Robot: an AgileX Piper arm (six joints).
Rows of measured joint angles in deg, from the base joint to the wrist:
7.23 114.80 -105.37 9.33 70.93 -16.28
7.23 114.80 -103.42 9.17 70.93 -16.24
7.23 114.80 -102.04 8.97 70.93 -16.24
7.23 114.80 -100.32 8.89 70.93 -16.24
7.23 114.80 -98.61 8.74 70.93 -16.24
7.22 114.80 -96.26 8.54 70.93 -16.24
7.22 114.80 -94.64 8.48 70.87 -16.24
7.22 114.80 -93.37 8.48 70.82 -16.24
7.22 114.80 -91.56 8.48 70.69 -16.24
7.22 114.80 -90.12 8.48 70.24 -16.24
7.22 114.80 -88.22 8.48 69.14 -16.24
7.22 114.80 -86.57 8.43 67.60 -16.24
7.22 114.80 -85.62 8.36 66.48 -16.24
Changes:
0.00 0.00 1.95 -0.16 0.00 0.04
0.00 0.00 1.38 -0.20 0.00 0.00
0.00 0.00 1.72 -0.08 0.00 0.00
0.00 0.00 1.71 -0.15 0.00 0.00
-0.01 0.00 2.35 -0.20 0.00 0.00
0.00 0.00 1.62 -0.06 -0.06 0.00
0.00 0.00 1.27 0.00 -0.05 0.00
0.00 0.00 1.81 0.00 -0.13 0.00
0.00 0.00 1.44 0.00 -0.45 0.00
0.00 0.00 1.90 0.00 -1.10 0.00
0.00 0.00 1.65 -0.05 -1.54 0.00
0.00 0.00 0.95 -0.07 -1.12 0.00

